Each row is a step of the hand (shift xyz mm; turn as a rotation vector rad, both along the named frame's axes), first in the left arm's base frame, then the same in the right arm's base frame.
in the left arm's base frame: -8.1 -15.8 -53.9 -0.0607 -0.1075 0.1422
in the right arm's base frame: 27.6 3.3 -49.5 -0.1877 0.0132 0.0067
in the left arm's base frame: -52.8 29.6 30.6 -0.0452 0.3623 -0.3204
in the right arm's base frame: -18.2 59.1 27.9 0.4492 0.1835 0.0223
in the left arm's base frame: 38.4 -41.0 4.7 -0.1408 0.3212 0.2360
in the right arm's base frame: -18.7 -50.8 -15.5 -0.0110 0.2418 0.3466
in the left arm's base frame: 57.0 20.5 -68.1 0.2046 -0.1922 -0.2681
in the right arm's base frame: 78.1 -43.6 -17.6 0.1320 -0.2531 -0.2630
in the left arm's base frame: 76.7 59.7 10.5 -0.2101 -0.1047 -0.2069
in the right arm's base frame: 49.9 -49.8 67.7 0.0309 0.1630 -0.2653
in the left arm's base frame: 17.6 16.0 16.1 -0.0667 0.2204 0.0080
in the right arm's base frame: 2.8 -11.0 26.4 0.1136 0.1424 0.1411
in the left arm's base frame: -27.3 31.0 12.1 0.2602 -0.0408 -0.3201
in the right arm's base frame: 3.1 36.4 22.8 0.2794 -0.2480 -0.1796
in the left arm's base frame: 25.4 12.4 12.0 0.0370 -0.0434 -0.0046
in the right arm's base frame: 5.7 -19.4 23.1 -0.0138 -0.0502 -0.0238
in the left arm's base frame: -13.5 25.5 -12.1 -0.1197 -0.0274 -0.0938
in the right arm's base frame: 21.2 22.2 6.1 0.0200 0.1040 -0.1125
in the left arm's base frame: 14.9 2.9 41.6 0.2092 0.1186 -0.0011
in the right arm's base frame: -24.8 -14.0 33.9 0.1305 -0.1513 0.1339
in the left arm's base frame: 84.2 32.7 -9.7 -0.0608 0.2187 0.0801
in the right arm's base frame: 50.0 -66.1 37.2 0.0611 0.1343 0.1902
